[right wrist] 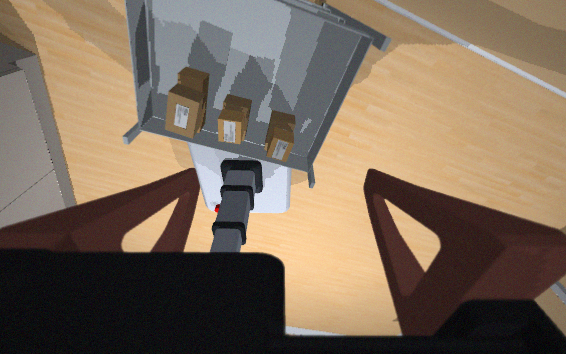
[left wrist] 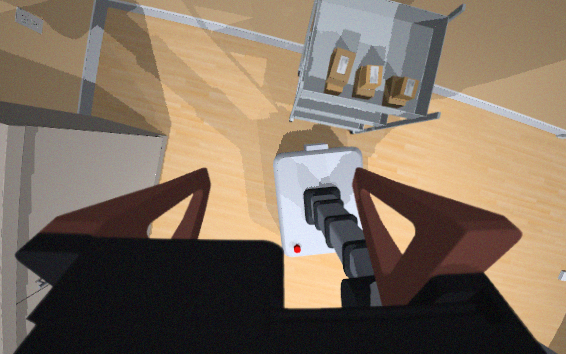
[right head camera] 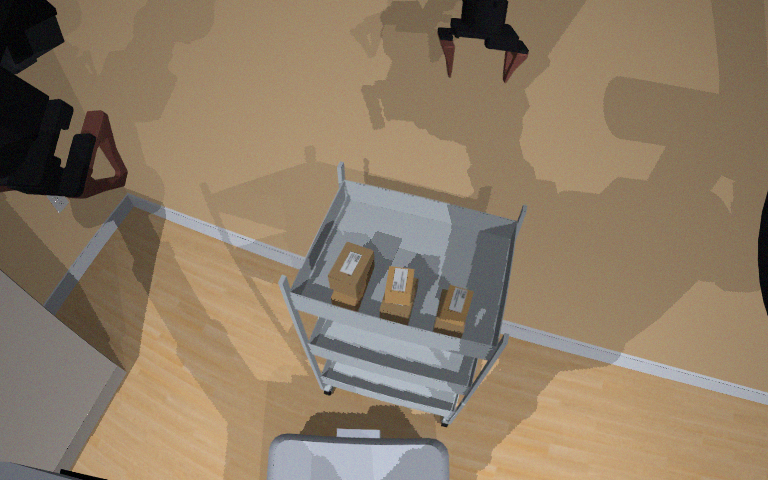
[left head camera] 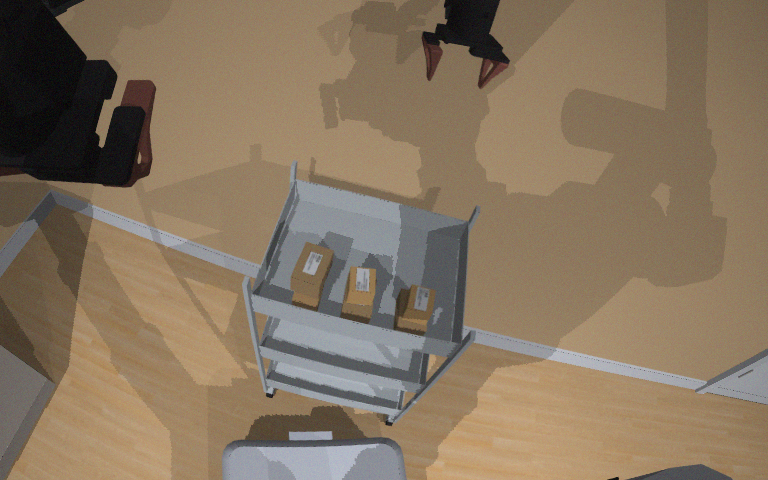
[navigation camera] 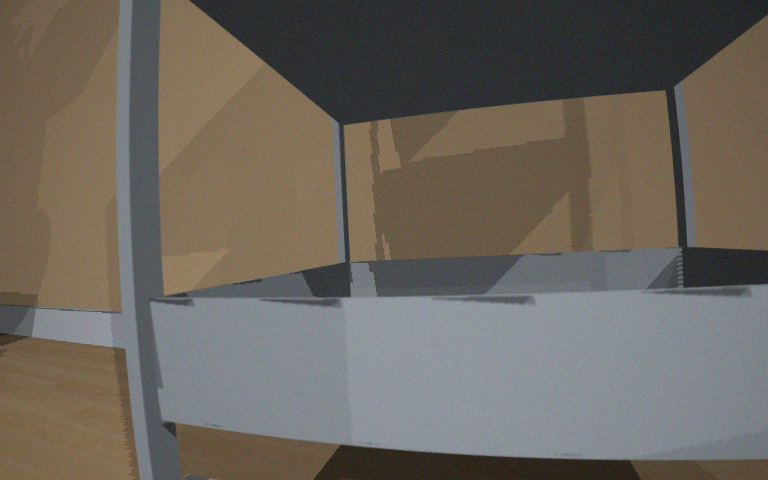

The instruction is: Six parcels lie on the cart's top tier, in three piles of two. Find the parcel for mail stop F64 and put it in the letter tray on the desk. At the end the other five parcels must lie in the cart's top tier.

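Frame: origin at the left arm's base, x ahead, y left, z up, level; centimetres.
Seen in the pictures: left gripper, between the fingertips: (left wrist: 281, 175) (right head camera: 89, 177) (left head camera: 97, 164); right gripper, between the fingertips: (right wrist: 281, 177) (right head camera: 477, 78) (left head camera: 454, 83).
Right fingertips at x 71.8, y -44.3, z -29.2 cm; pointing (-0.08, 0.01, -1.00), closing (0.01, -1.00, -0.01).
Pixels of each thing's top centre, then the offset from my right fingertips to it. "spot": a spot on its surface instead.
- left pile's top parcel, centre of its top: (left head camera: 312, 263) (right head camera: 351, 263) (right wrist: 181, 116) (left wrist: 342, 64) dx -13.6, dy +21.7, dz -35.3 cm
- middle top parcel, centre of its top: (left head camera: 362, 279) (right head camera: 400, 279) (right wrist: 229, 132) (left wrist: 374, 74) dx -17.1, dy +12.0, dz -35.5 cm
- right top parcel, centre of its top: (right head camera: 458, 299) (left head camera: 421, 298) (right wrist: 279, 150) (left wrist: 409, 87) dx -21.6, dy +0.9, dz -35.5 cm
- lower tier's front panel, a spot on its surface: (navigation camera: 453, 367) spot: dx -23.4, dy +18.7, dz -94.8 cm
Three piles of brown parcels, two high, lie near the front edge of the cart's top tier (left head camera: 271, 306) (right head camera: 311, 305) (right wrist: 250, 152). The left pile's top parcel (left head camera: 304, 278) (right head camera: 346, 277) (left wrist: 340, 77) (right wrist: 192, 125) is the largest; the middle top parcel (left head camera: 360, 295) (right head camera: 396, 296) (right wrist: 240, 122) and right top parcel (left head camera: 420, 316) (right head camera: 455, 318) are smaller. Each has a white label, too small to read. The lower parcels are mostly covered. My left gripper (left wrist: 281, 175) is open and empty, left of the cart. My right gripper (left head camera: 455, 83) (right head camera: 477, 79) (right wrist: 281, 177) is open and empty, above and beyond the cart. The letter tray does not show.
My pale base (left head camera: 311, 461) (right head camera: 359, 458) (left wrist: 290, 200) stands close before the cart. A grey-beige piece of furniture (left head camera: 16, 407) (right head camera: 50, 350) (left wrist: 95, 165) stands at the left. A wall with a pale skirting board (left head camera: 623, 366) runs behind the cart. A lower tier's front panel (navigation camera: 453, 367) fills the navigation view's lower part.
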